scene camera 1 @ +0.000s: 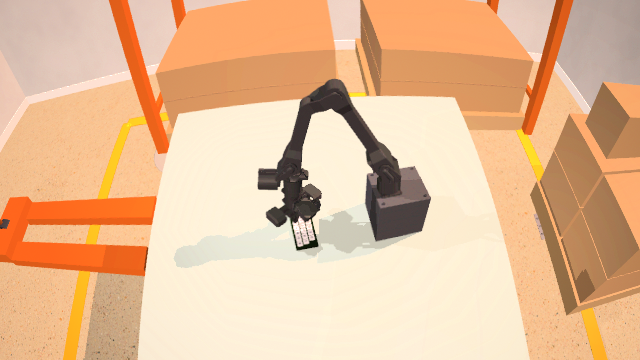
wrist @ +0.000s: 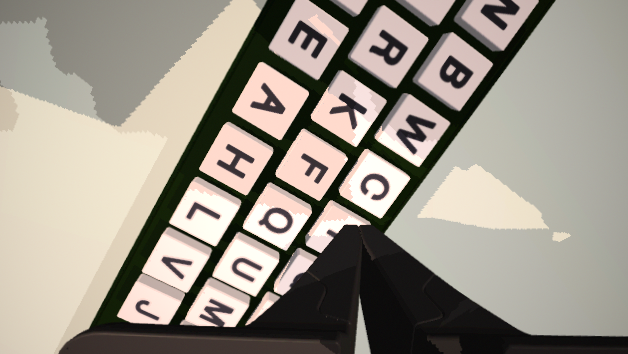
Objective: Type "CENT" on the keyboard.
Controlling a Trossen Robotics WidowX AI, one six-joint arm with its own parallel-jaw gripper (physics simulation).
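Frame: origin at the arm's base, x ahead, y left, z up, level; millimetres.
Where they show: gripper, fingertip midpoint: (scene camera 1: pixel 295 222) (wrist: pixel 357 238); arm's base at its link origin: (scene camera 1: pixel 389 189).
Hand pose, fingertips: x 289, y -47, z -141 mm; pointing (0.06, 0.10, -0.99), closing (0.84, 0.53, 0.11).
Each offset is from my fingertips to the top centre of the thing. Level surfaces: height alone.
The keyboard {dx -22, dy -16, dz -10 mm} (scene camera 1: pixel 313 245) (wrist: pixel 217 118) is a dark green board with rows of white letter keys, partly covered by the arm in the scene view. In the wrist view the C key {dx -1, dy +15, dz -10 mm} (wrist: pixel 375 184) is just above and right of the fingertips. The E key {dx -42, dy +40, dz -10 mm} (wrist: pixel 308 40) is at the top, and the N key {dx -1, dy +76, dz -10 mm} (wrist: pixel 499 20) is cut off at the top right. My gripper (wrist: pixel 357 238) is shut and empty, its tips in front of the lower right edge of a key whose letter is mostly covered. The fingers hide several lower keys. The T key cannot be made out.
The arm's dark base box (scene camera 1: pixel 400 212) stands on the pale table {dz -28 mm} (scene camera 1: pixel 330 310), right of the keyboard. Large cartons (scene camera 1: pixel 250 45) (scene camera 1: pixel 445 40) stand behind the table, and stacked boxes (scene camera 1: pixel 580 200) stand at the right. Orange forks (scene camera 1: pixel 95 210) reach the table's left edge.
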